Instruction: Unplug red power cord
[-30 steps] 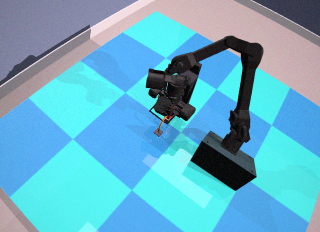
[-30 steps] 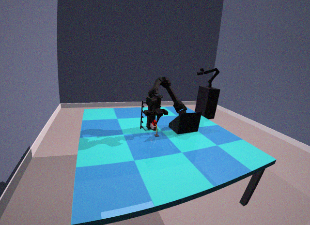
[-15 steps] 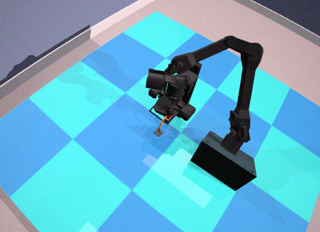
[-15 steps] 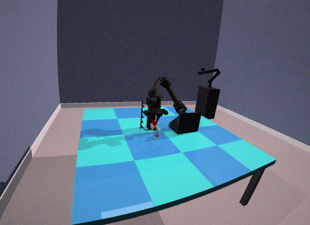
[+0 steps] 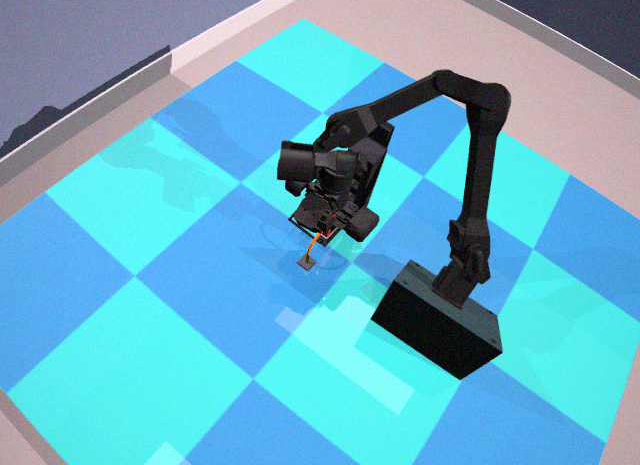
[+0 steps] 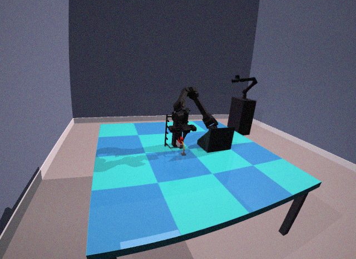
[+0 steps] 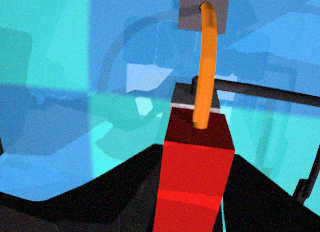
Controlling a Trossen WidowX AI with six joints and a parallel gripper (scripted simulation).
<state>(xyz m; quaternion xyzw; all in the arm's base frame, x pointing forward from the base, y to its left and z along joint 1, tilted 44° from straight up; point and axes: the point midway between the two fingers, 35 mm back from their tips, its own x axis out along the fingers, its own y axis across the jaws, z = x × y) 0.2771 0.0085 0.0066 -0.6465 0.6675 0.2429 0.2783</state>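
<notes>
My gripper tip is now 3 cm to the left of the red plug.
</notes>
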